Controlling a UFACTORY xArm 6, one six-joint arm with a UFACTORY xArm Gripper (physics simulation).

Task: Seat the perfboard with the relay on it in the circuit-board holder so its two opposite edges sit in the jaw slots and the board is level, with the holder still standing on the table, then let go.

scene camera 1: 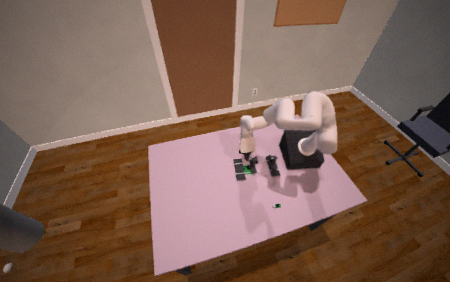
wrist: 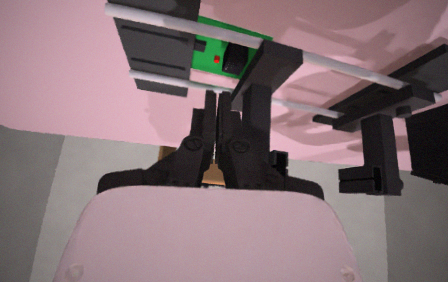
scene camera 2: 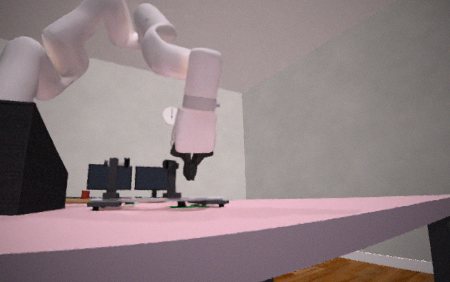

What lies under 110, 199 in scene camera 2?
A black circuit-board holder.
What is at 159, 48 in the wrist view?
A black circuit-board holder.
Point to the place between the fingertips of my gripper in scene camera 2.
189, 178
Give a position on a green perfboard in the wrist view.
211, 55
